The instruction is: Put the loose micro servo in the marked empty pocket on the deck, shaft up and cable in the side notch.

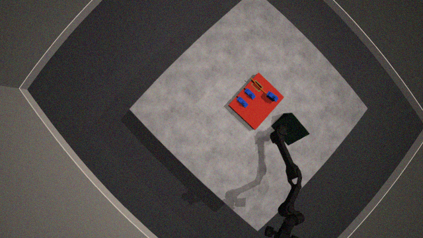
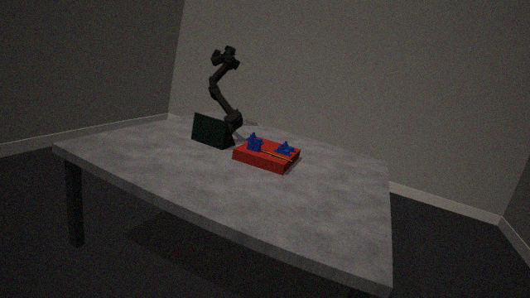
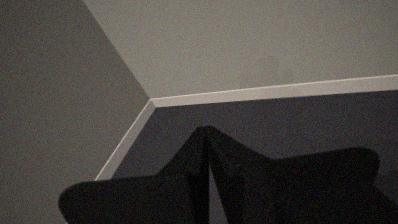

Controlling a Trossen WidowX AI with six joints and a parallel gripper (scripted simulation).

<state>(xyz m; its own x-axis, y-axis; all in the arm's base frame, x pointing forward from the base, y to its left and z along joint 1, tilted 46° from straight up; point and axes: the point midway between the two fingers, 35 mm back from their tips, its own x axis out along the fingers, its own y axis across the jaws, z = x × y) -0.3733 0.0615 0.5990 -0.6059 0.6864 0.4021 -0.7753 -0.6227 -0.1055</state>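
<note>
My gripper tip is 64 cm short of the red deck, 48 cm to the left of it and 36 cm above it.
</note>
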